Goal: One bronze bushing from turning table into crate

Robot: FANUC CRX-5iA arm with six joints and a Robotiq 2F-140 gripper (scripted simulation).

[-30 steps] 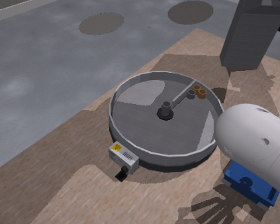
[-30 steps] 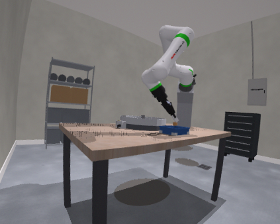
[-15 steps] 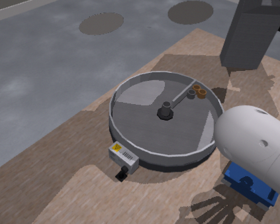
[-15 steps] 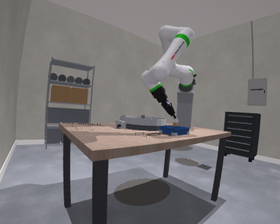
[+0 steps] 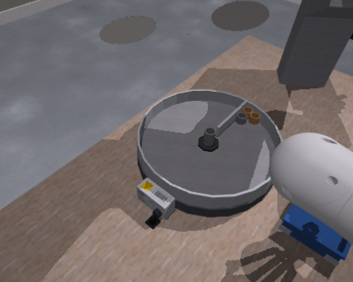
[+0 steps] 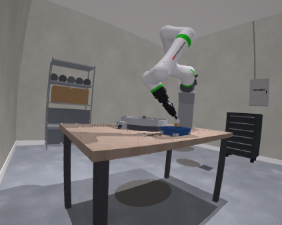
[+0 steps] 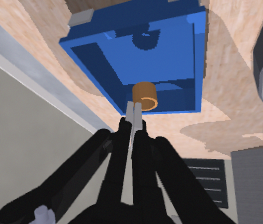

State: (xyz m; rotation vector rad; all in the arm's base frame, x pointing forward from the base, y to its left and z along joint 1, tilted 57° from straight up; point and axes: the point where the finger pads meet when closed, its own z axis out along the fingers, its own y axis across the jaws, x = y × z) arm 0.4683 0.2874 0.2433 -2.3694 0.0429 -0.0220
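Right now the blue crate is 9 cm below my hand, 1 cm to the right of it and 1 cm behind it. Round my hand: turning table (34 cm to the right, 13 cm ahead, 6 cm below).
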